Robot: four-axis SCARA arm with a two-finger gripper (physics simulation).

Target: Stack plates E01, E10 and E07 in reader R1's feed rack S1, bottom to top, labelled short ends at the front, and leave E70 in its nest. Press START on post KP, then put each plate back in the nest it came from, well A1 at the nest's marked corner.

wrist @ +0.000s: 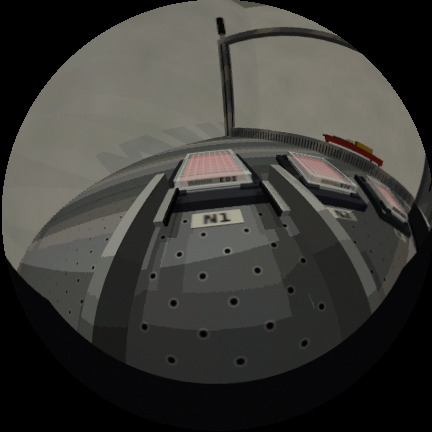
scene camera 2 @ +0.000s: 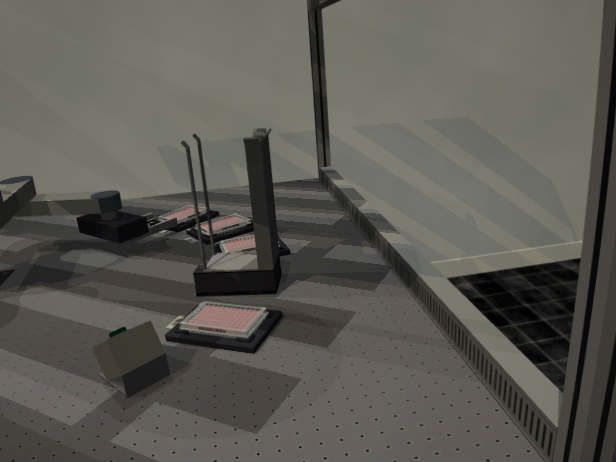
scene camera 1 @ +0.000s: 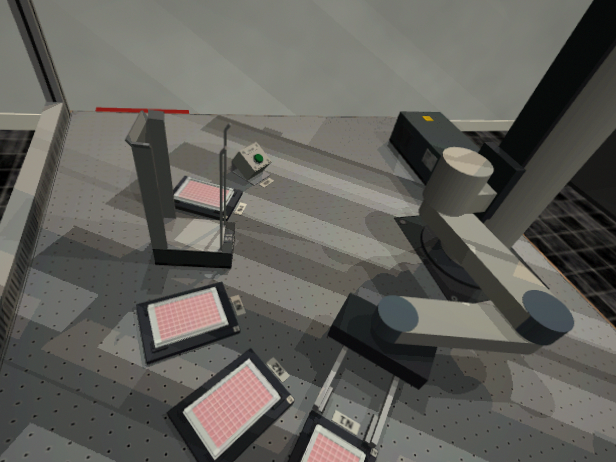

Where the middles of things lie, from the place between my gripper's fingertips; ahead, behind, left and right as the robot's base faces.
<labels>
Now: the plate E01 (wrist: 216, 169) 6 cm to the left of my hand, 5 cm ahead of it and 1 cm below it. Also, from my hand: nest N2 (wrist: 328, 197): 16 cm ahead, 8 cm to the right, 3 cm below; then nest N1 (wrist: 225, 197): 6 cm to the left, 5 cm ahead, 3 cm below; then plate E07 (scene camera 1: 173, 320): 25 cm to the right, 22 cm ahead, 1 cm below.
</labels>
